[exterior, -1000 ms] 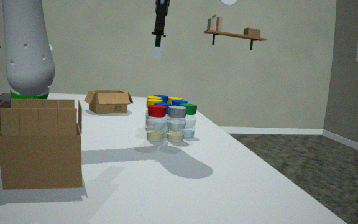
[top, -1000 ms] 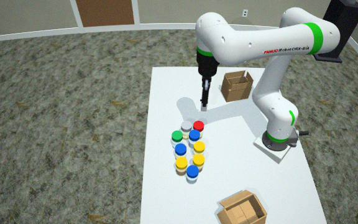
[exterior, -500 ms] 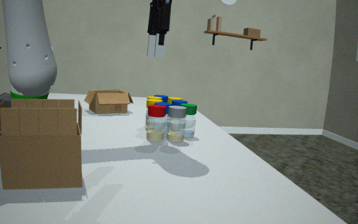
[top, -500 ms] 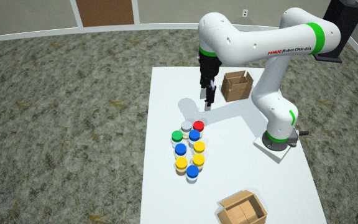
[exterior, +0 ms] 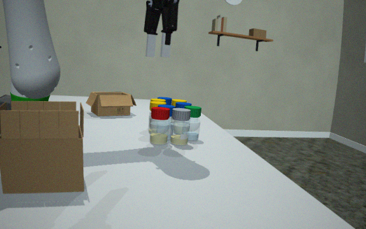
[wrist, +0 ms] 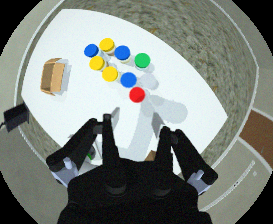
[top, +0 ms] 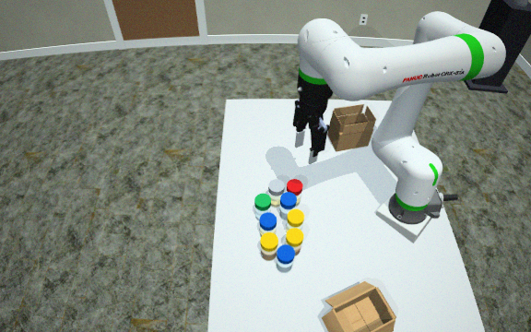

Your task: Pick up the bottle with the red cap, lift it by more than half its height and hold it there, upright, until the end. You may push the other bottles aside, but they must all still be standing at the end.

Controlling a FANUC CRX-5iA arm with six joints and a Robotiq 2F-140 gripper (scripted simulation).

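Now: the red-capped bottle 23 cm below my hand, 2 cm ahead of it and 1 cm to the left of it. The rest, counted from my hand: yellow-capped bottle (23 cm below, 13 cm to the left, 2 cm ahead); grey-capped bottle (23 cm below, 8 cm ahead, 2 cm to the left); green-capped bottle (23 cm below, 13 cm ahead, 8 cm to the left).
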